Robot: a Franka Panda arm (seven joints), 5 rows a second.
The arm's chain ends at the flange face. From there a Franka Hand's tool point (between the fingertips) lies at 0.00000 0.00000 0.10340 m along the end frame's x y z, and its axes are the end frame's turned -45 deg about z.
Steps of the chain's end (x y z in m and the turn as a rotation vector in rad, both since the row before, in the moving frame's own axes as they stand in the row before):
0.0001, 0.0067, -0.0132, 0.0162, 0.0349, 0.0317
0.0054, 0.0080, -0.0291, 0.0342, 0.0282, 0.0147
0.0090, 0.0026, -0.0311, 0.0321, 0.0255, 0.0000
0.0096, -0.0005, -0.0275, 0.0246, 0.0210, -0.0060
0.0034, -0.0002, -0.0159, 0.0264, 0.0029, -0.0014
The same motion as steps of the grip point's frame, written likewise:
-0.0010, 0.0062, -0.0133, -0.0132, 0.0361, 0.0317
0.0027, 0.0091, -0.0292, 0.0042, 0.0441, 0.0147
0.0087, 0.0077, -0.0312, 0.0047, 0.0407, 0.0000
0.0105, 0.0062, -0.0276, 0.0025, 0.0322, -0.0060
0.0047, 0.0005, -0.0159, 0.0166, 0.0207, -0.0014

